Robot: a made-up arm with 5 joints.
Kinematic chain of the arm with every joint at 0, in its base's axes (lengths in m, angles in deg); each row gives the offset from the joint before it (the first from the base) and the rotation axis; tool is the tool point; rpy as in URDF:
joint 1: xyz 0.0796 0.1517 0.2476 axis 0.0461 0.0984 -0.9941
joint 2: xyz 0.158 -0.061 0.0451 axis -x
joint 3: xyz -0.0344 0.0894 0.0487 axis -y
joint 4: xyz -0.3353 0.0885 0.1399 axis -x
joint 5: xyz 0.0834 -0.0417 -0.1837 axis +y
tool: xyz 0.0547 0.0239 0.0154 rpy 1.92 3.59 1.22
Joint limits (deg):
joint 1: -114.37..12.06
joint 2: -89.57..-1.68
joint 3: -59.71..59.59
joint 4: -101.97..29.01
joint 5: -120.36..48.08
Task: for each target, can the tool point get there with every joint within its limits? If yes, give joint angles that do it. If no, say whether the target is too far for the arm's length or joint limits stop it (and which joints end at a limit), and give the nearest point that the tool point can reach.
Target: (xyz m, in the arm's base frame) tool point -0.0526 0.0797 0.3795
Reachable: yes | joints -86.36 -29.80 5.12 -13.82 -6.86
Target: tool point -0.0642 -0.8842 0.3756
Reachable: no: too far | nearest point 0.0990 -0.3019 0.6126 | short by 0.650 m
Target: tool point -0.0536 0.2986 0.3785
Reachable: yes | joints -21.62 -58.09 49.04 -20.00 -103.80
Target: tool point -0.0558 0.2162 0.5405
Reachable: yes | joints -24.85 -68.10 46.73 -69.91 -43.38
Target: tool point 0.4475 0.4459 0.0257
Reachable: no: joint limits stop it (at a limit: joint 1, joint 2, joint 3, joint 5) | nearest point 0.1862 0.3548 0.1483 | short by 0.303 m
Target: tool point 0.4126 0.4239 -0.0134
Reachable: no: joint limits stop it (at a limit: joint 1, joint 2, joint 3, joint 5) | nearest point 0.1881 0.3448 0.1455 | short by 0.286 m
